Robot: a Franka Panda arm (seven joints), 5 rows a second.
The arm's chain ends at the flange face. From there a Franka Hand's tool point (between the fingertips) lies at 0.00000 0.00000 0.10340 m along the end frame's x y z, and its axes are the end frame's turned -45 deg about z.
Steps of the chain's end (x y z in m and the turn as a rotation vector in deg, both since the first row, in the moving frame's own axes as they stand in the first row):
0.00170, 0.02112, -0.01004, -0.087, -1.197, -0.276
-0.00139, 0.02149, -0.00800, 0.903, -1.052, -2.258
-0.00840, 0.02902, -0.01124, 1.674, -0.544, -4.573
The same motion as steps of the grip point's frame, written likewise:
-0.01537, 0.01472, -0.01006, 0.785, -0.908, -0.276
-0.01642, 0.01172, -0.00803, 1.382, -0.105, -2.258
-0.02513, 0.01170, -0.01129, 1.568, 0.799, -4.573

